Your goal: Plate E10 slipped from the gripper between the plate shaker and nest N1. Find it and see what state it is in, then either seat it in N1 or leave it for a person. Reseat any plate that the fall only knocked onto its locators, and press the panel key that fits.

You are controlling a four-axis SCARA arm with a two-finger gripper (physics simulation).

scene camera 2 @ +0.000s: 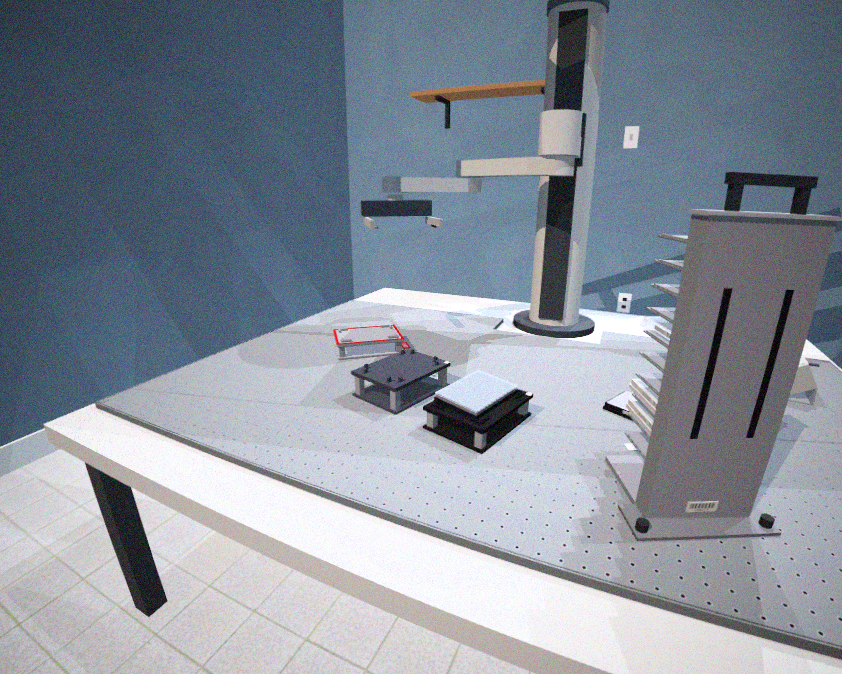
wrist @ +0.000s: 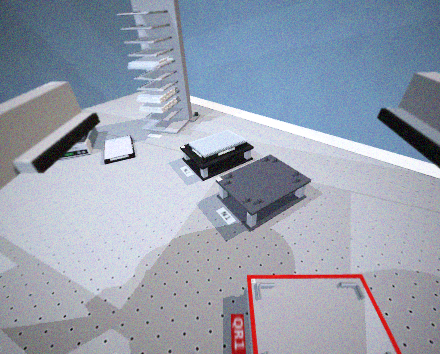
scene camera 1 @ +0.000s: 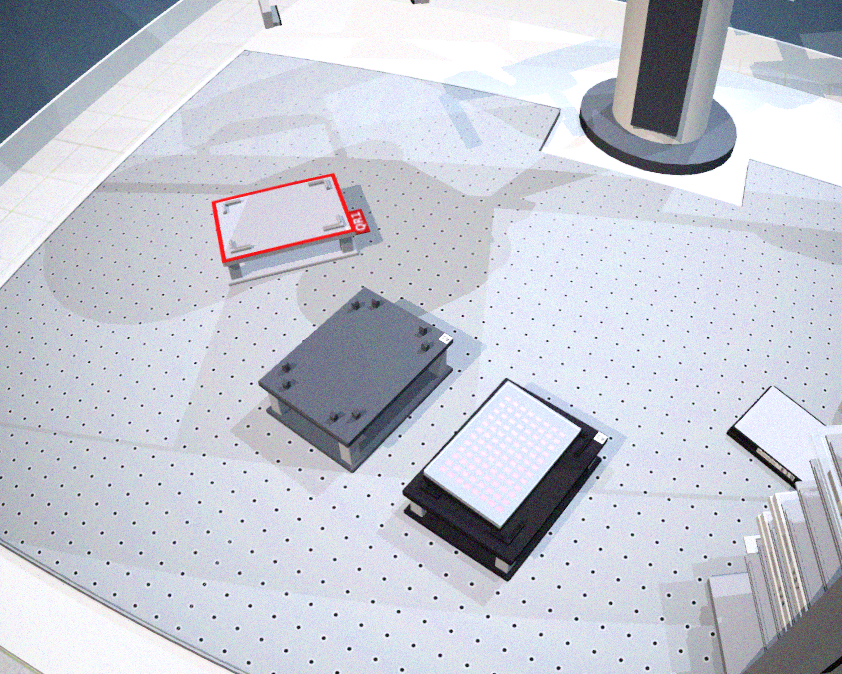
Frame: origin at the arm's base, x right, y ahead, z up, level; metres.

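Where they show: gripper, between the fingertips: (scene camera 2: 407, 224) (wrist: 233, 98) (scene camera 1: 347, 6); arm's base, origin of its link: (scene camera 2: 552, 325) (scene camera 1: 657, 126).
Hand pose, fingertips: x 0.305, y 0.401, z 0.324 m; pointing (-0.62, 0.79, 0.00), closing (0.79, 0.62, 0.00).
Observation:
Things, the pixels of their centre, and the offset from my fingertips. "spot": a spot on its surface instead.
- white plate with pinkish wells, middle of its body: (scene camera 1: 504, 451) (scene camera 2: 477, 390) (wrist: 217, 142) dx -0.280, dy +0.288, dz -0.253 m
- tall rack, middle of its body: (scene camera 2: 710, 354) (wrist: 158, 62) dx -0.597, dy +0.369, dz -0.106 m
- flat white-topped black unit, middle of its body: (scene camera 1: 794, 442) (wrist: 119, 148) dx -0.561, dy +0.139, dz -0.304 m
- device with a green display, a spot on its surface: (wrist: 77, 150) spot: dx -0.625, dy +0.045, dz -0.289 m
My gripper (scene camera 1: 344, 8) (scene camera 2: 402, 222) (wrist: 233, 98) is open and empty, high above the bench near the QR1 stand. A white plate with pinkish wells (scene camera 1: 502, 453) (scene camera 2: 478, 392) (wrist: 220, 144) lies on a black stand (scene camera 1: 456, 521) (scene camera 2: 452, 425) (wrist: 212, 168), off-centre; whether it is tilted is unclear. A dark grey stand with small pegs (scene camera 1: 354, 365) (scene camera 2: 401, 370) (wrist: 265, 182) holds no plate. The labels by both stands are too blurred to read surely. The red-edged QR1 stand (scene camera 1: 284, 217) (scene camera 2: 368, 335) (wrist: 310, 320) holds no plate. No readable marking identifies E10.
A tall rack (scene camera 2: 730, 365) (wrist: 181, 60) holds shelves and several plates at the right of the bench. A flat white-topped black unit (scene camera 1: 779, 430) (wrist: 119, 148) lies near it. A device with a green display (wrist: 77, 150) is partly behind a finger. The arm's column (scene camera 2: 561, 245) stands behind.

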